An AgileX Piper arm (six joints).
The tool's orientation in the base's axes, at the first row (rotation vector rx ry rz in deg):
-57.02, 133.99, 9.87
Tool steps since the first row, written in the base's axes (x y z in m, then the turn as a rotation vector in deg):
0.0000, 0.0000, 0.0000, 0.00, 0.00, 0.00
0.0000, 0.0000, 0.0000, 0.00, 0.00, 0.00
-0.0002, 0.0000, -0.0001, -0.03, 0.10, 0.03
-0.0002, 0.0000, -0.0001, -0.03, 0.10, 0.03
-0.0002, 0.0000, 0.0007, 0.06, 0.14, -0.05
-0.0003, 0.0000, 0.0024, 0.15, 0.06, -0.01
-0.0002, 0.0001, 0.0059, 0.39, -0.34, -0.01
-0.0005, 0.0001, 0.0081, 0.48, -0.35, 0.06
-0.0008, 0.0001, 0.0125, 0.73, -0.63, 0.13
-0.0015, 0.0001, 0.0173, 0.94, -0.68, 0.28
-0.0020, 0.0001, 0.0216, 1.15, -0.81, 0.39
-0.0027, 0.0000, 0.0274, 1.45, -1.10, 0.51
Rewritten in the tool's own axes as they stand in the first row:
0.0000, 0.0000, 0.0000, 0.00, 0.00, 0.00
0.0000, 0.0000, 0.0000, 0.00, 0.00, 0.00
0.0002, 0.0001, 0.0000, -0.06, 0.09, -0.01
0.0002, 0.0001, 0.0000, -0.06, 0.09, -0.01
-0.0003, 0.0001, -0.0007, -0.09, 0.06, 0.12
-0.0012, 0.0000, -0.0021, -0.11, -0.06, 0.10
-0.0033, -0.0004, -0.0049, 0.00, -0.51, 0.08
-0.0043, -0.0004, -0.0068, -0.08, -0.59, 0.06
-0.0067, -0.0007, -0.0106, -0.08, -0.97, 0.02
-0.0090, -0.0007, -0.0149, -0.25, -1.17, -0.02
-0.0111, -0.0008, -0.0186, -0.35, -1.42, -0.05
-0.0139, -0.0010, -0.0237, -0.40, -1.84, -0.11

